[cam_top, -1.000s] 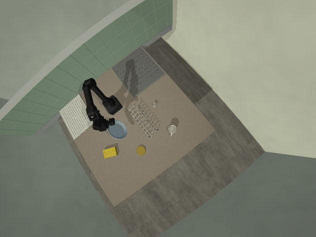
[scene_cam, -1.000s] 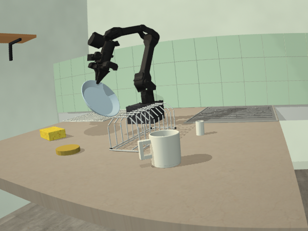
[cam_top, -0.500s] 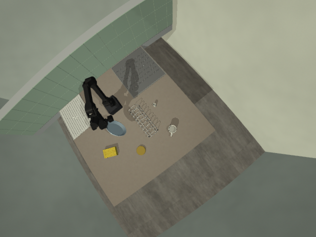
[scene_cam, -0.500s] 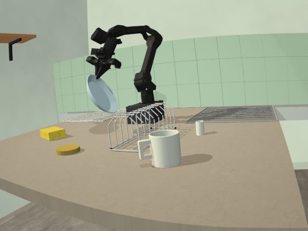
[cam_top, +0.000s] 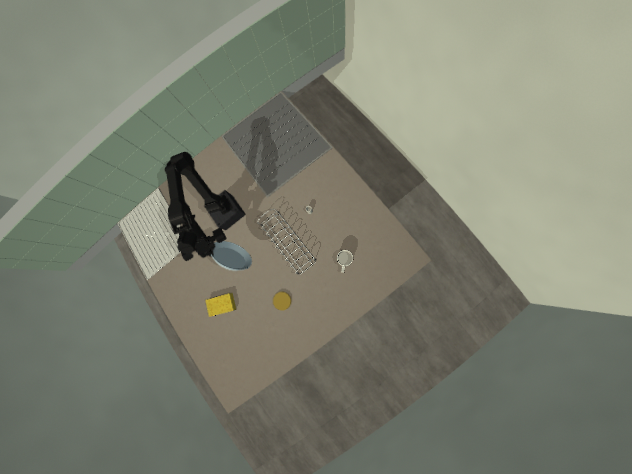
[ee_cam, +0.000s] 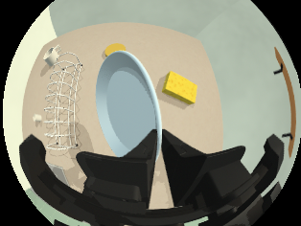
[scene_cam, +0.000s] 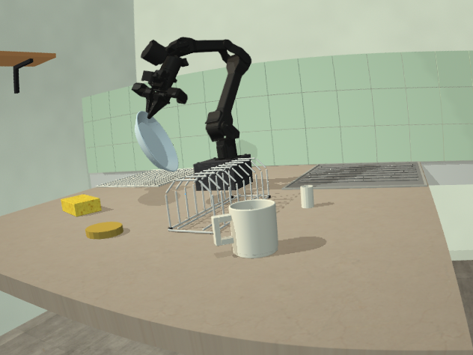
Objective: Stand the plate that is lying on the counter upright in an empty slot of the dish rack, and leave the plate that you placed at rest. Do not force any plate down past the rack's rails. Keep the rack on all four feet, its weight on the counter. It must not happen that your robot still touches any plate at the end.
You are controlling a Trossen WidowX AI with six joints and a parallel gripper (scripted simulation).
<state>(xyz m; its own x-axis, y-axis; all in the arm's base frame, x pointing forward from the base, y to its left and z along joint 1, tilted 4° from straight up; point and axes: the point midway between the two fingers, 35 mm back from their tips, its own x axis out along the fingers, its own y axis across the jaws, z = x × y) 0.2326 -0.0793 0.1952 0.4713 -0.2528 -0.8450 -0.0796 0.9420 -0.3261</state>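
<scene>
Right now my hand is 4 cm short of the pale blue plate, 4 cm to the right of it and 10 cm above it. From my hand the other things lie so: white drying mat 37 cm behind, 41 cm to the right, 28 cm below; yellow disc 32 cm ahead, 12 cm to the left, 27 cm below; small white cup 2 cm behind, 46 cm to the left, 27 cm below.
</scene>
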